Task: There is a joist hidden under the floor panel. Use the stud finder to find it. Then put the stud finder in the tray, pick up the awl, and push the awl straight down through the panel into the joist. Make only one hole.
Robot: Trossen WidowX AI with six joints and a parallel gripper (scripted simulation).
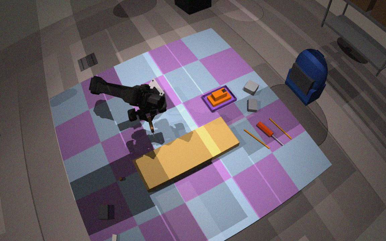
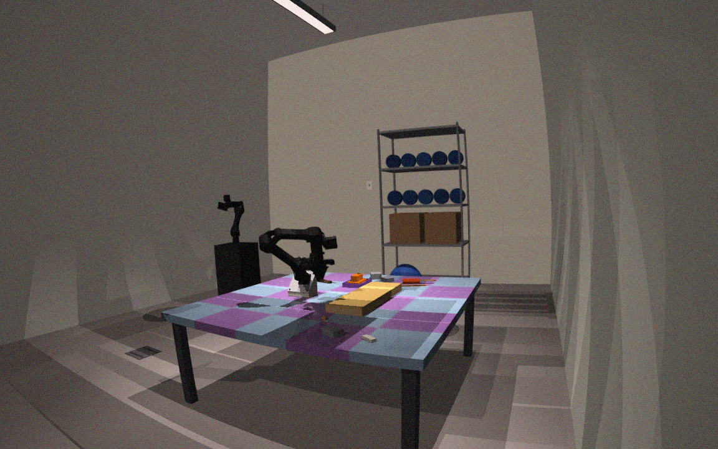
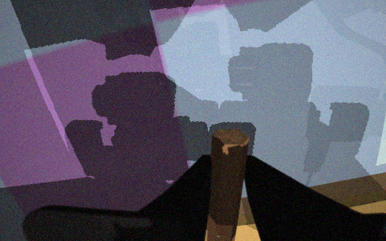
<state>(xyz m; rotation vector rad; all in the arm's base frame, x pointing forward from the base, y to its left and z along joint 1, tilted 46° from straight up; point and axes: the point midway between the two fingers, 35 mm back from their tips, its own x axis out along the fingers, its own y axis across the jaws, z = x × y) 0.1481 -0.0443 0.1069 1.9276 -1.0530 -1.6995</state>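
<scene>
My gripper tip is 5 cm short of the awl and 2 cm to the left of it. The rest, counted from my gripper tip: purple tray: 42 cm to the left, 9 cm below, 4 cm ahead; small orange cube: 29 cm to the right, 15 cm ahead, 10 cm below; orange stud finder: 43 cm to the left, 5 cm below, 4 cm ahead.
</scene>
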